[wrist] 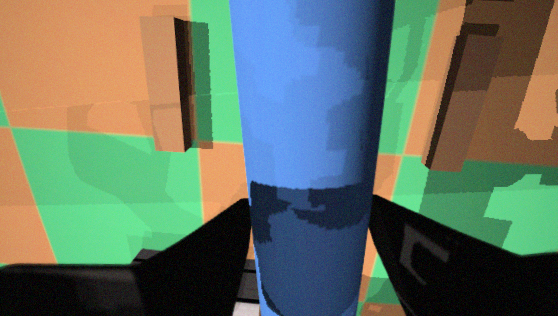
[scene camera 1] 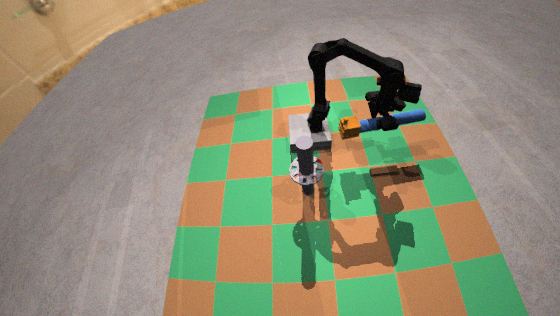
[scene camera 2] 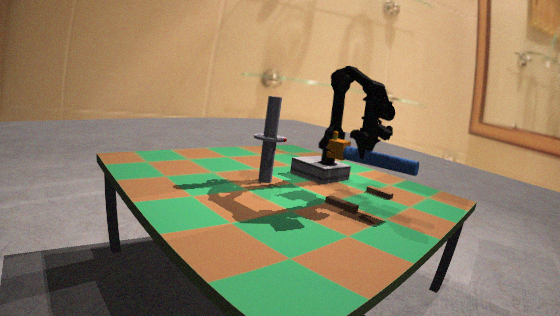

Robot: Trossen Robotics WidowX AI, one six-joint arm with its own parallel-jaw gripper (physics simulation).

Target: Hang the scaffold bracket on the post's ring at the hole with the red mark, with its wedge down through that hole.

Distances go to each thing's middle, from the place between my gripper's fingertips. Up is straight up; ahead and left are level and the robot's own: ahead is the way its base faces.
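Scene:
Counting from my hand, I find the scaffold bracket (scene camera 2: 342, 149) 20 mm above it and 30 mm to the left of it. The grey post (scene camera 2: 274, 103) is 10 mm higher than my hand, and it stands 330 mm to the right of my hand and 130 mm ahead of it.

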